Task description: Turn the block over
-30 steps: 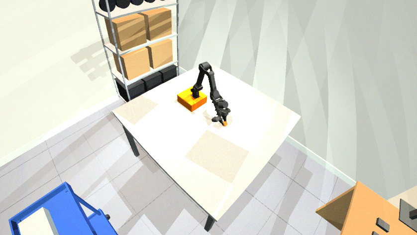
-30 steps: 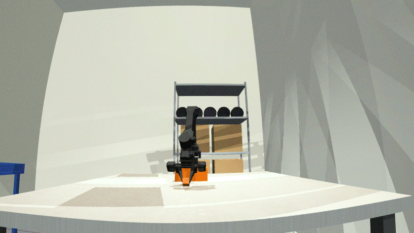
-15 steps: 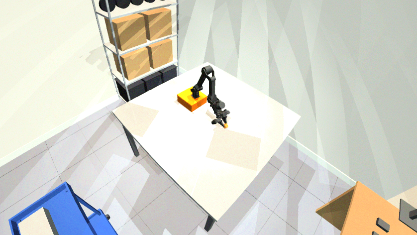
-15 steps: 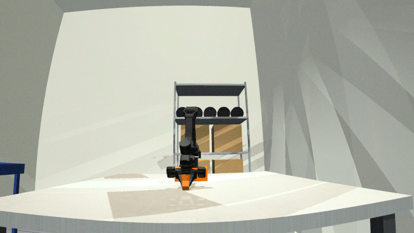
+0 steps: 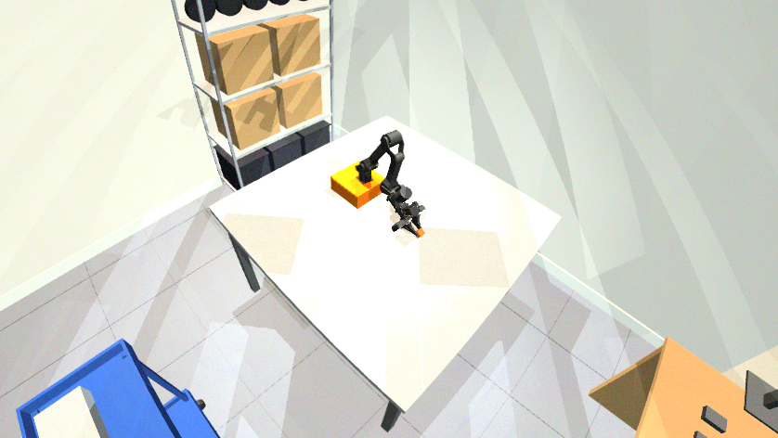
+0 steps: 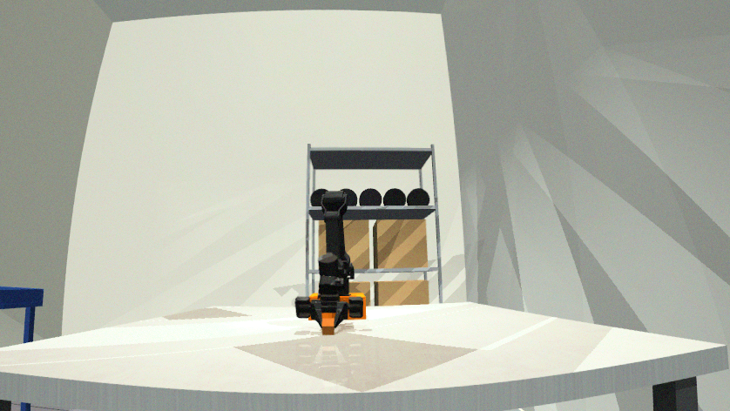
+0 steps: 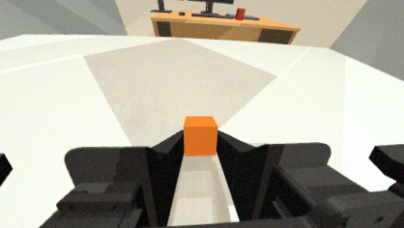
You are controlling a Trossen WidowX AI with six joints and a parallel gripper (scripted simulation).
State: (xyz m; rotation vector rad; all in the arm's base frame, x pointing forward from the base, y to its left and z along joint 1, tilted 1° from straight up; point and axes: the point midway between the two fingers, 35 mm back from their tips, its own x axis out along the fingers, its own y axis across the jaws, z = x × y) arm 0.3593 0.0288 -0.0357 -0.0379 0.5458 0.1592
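My gripper tip is 10 mm above the block.
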